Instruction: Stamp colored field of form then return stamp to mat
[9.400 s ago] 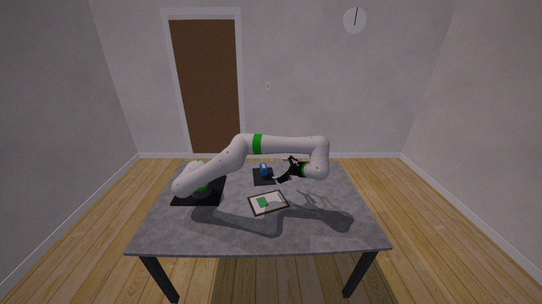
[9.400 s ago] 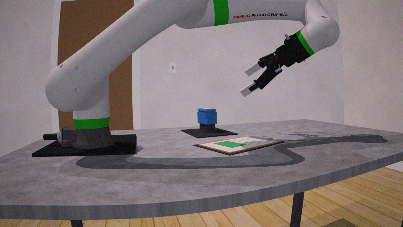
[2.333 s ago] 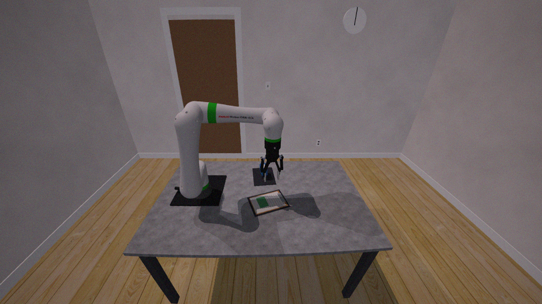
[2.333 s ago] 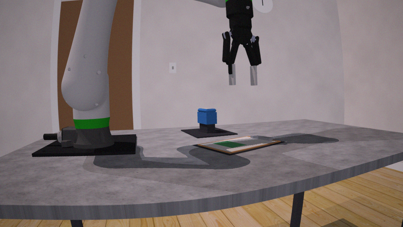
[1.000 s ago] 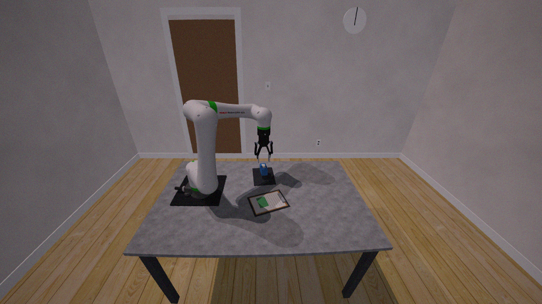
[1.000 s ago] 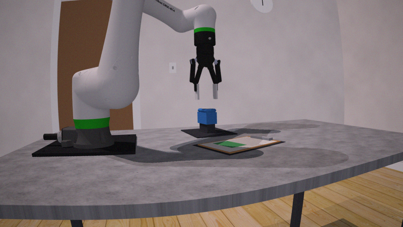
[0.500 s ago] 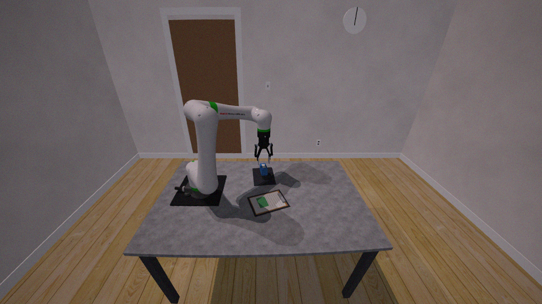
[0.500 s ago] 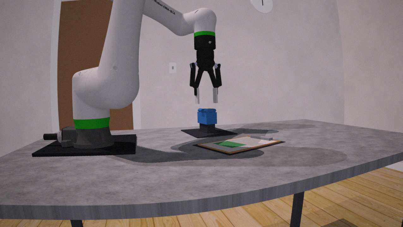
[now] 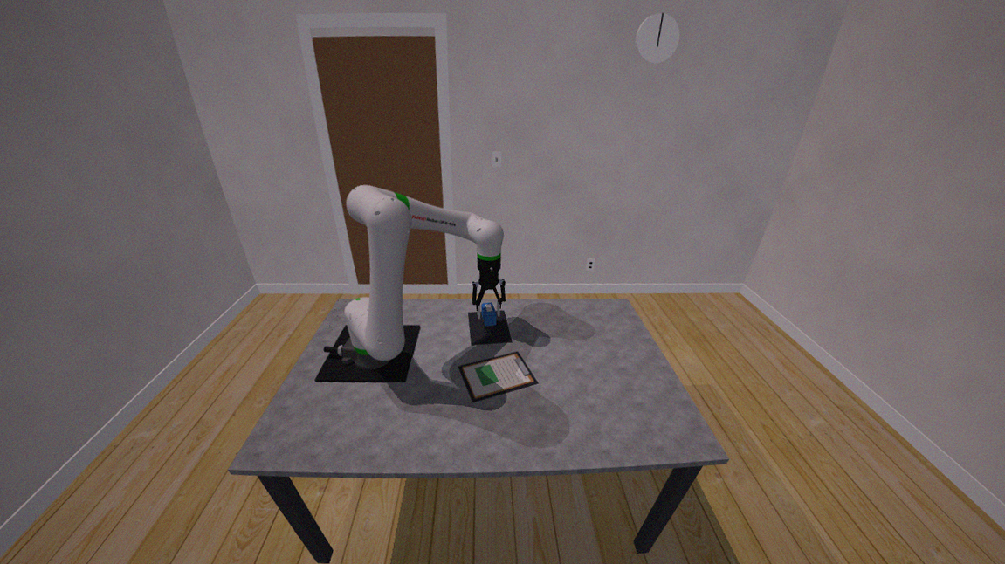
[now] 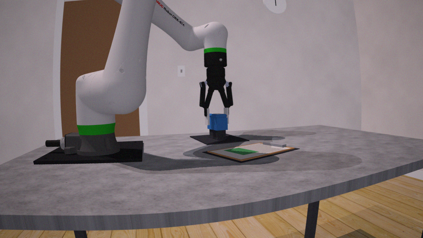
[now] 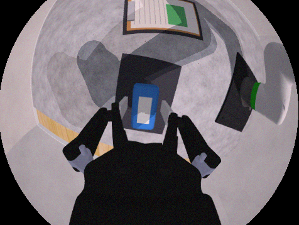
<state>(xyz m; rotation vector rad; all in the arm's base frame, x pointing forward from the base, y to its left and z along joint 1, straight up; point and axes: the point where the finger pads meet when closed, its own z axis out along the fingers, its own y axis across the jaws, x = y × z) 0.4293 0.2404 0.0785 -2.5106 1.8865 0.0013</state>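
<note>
Now: hand 4 cm above the blue stamp. Round my hand: dark mat 9 cm below; then stamp base 7 cm below.
</note>
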